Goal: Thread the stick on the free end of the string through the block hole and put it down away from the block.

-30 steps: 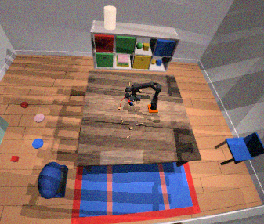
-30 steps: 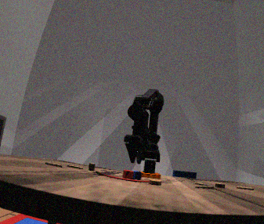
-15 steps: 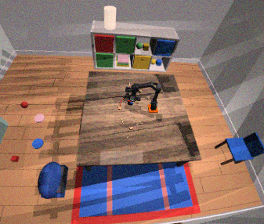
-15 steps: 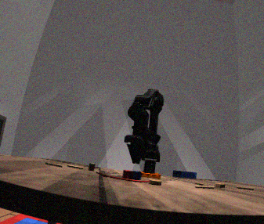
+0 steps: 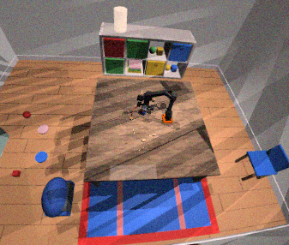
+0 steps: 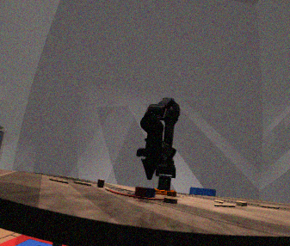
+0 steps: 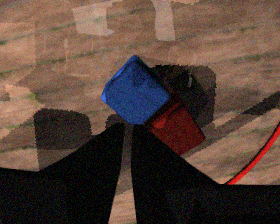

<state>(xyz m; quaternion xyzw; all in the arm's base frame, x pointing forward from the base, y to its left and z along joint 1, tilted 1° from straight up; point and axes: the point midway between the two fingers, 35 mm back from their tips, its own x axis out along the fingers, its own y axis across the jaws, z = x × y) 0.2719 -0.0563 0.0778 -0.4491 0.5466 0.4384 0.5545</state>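
Right now the red block is 3 cm ahead of my gripper tip, 2 cm to the right of it and 5 cm below it. The rest, counted from my gripper tip: tan wooden cylinder (12 cm behind, 20 cm to the right, 4 cm below); blue block (1 cm ahead, 1 cm to the left, 4 cm below); thin pale wooden stick (14 cm to the right, 6 cm below).
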